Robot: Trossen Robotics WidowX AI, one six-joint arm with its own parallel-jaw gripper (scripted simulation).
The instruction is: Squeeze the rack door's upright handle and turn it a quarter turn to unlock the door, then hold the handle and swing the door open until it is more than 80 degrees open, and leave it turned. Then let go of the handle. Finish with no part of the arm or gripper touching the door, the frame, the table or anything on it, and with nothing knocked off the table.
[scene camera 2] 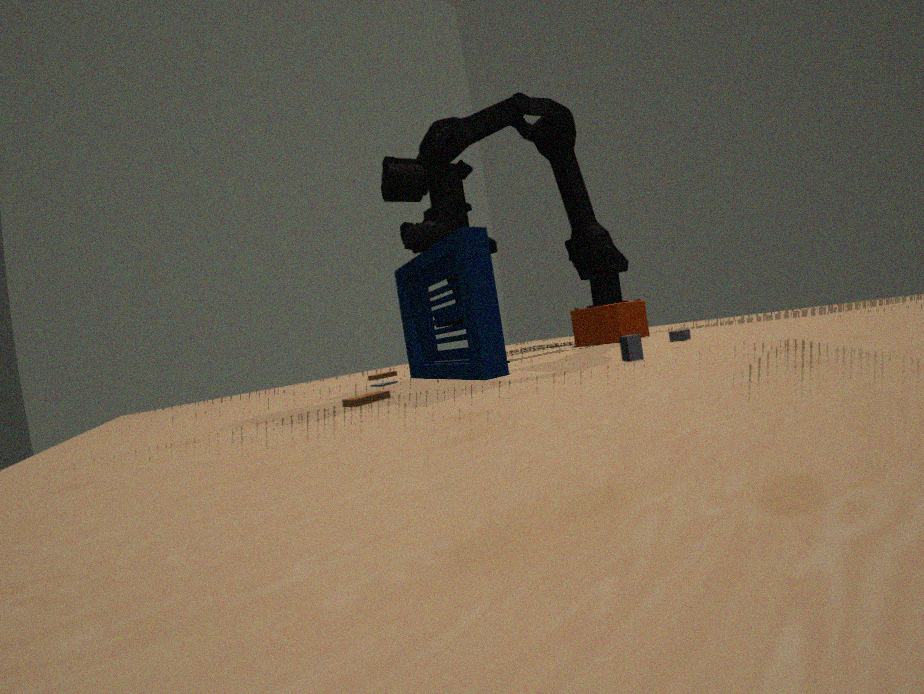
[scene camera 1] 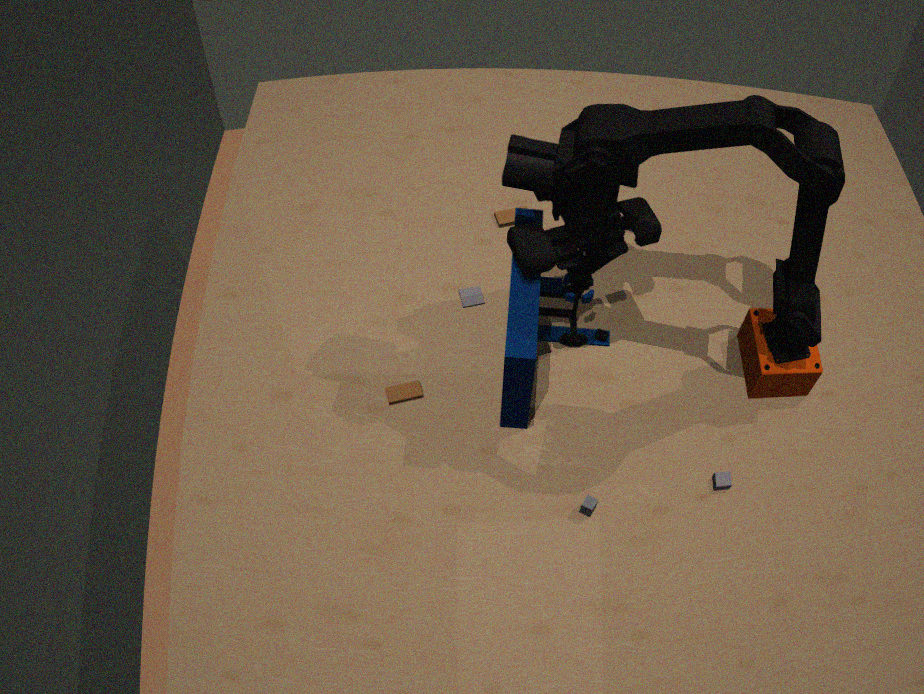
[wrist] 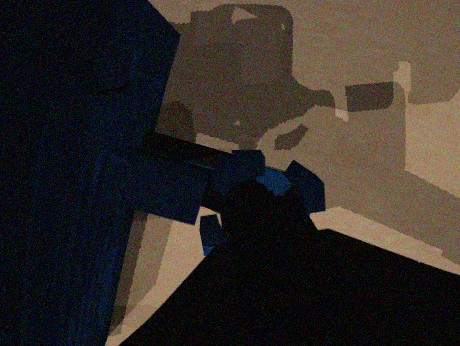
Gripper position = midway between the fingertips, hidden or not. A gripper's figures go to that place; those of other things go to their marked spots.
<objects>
My gripper [scene camera 1: 580, 274] is 108 cm from the lens. A blue rack frame [scene camera 1: 523, 331] is 96 cm from the lens.
</objects>
